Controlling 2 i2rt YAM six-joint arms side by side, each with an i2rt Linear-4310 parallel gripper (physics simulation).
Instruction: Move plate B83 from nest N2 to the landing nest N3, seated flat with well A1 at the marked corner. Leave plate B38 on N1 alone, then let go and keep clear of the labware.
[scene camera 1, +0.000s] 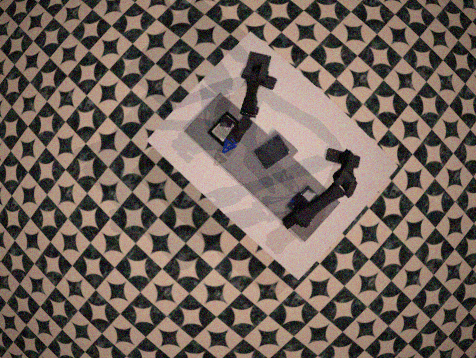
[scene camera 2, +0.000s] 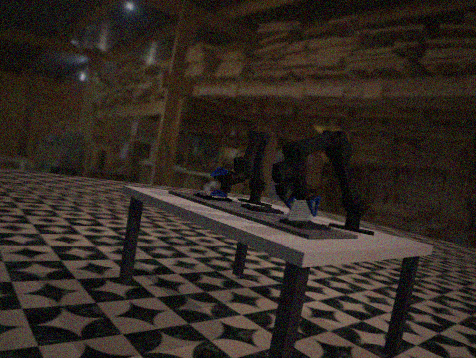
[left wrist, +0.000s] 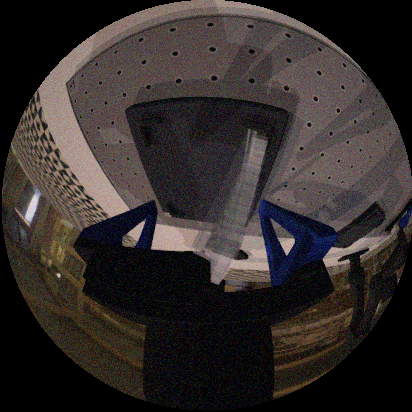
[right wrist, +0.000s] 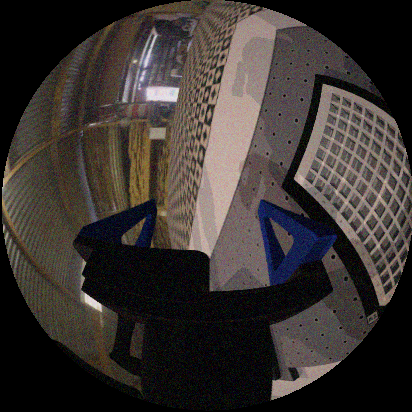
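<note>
A clear plate (scene camera 2: 300, 212) (left wrist: 242, 192) stands steeply tipped up over the dark nest (scene camera 2: 299, 223) (left wrist: 185, 150) at the picture's right; its label cannot be read. My left gripper (scene camera 1: 300, 199) (scene camera 2: 303, 204) (left wrist: 207, 205) is wide open low over that nest, with the tipped plate between its spread fingers; whether they touch it is unclear. A white gridded plate (scene camera 1: 222, 131) (right wrist: 360, 160) lies in the black-framed nest at the picture's left. My right gripper (scene camera 1: 229, 145) (scene camera 2: 216, 183) (right wrist: 207, 204) is open and empty beside it. The middle nest (scene camera 1: 271, 150) (left wrist: 361, 222) looks empty. Nest numbers are unreadable.
The nests stand on a grey perforated board (scene camera 1: 250, 172) (left wrist: 340, 120) (right wrist: 287, 100) on a pale table (scene camera 1: 300, 265) (scene camera 2: 350, 252). The left arm reaches over the board from the picture's right, the right arm from the upper left. A small A1 tag (right wrist: 372, 318) marks one nest corner.
</note>
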